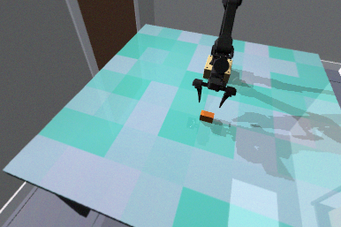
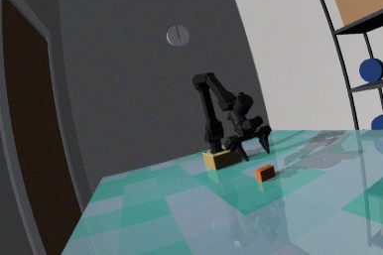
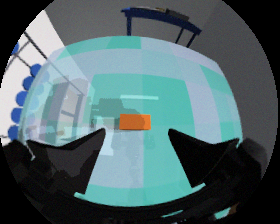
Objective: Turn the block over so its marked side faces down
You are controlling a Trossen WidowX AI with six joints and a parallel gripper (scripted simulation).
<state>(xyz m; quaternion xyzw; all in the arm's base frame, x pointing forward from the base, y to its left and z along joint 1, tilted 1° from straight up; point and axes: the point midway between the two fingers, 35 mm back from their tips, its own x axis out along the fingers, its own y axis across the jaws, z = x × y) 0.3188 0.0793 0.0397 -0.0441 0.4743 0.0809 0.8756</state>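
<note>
Right now my gripper tip is 60 mm above the block and 10 mm short of it.
</note>
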